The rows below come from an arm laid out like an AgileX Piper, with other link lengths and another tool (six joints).
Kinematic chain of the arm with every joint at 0, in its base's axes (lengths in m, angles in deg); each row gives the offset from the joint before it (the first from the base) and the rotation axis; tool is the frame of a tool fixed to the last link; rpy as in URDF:
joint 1: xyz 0 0 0.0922 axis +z
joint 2: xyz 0 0 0 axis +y
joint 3: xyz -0.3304 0 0.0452 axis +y
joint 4: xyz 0.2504 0 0.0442 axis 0.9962 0 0.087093
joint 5: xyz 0 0 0 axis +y
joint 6: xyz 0.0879 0 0.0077 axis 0.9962 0 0.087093
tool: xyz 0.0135 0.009 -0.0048 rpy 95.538 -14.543 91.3
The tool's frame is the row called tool.
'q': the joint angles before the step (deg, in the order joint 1, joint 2, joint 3, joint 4, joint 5, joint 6). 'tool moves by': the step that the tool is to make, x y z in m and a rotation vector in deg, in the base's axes. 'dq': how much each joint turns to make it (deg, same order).
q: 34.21, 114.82, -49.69, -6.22, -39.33, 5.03
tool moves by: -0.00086, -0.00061, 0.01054, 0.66, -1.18, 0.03
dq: 0.00, -1.49, 0.00, 0.00, 0.15, -0.11
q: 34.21, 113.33, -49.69, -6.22, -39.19, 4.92
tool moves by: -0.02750, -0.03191, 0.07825, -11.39, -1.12, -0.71
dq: -0.39, -16.60, 0.00, 7.03, 22.52, -14.78
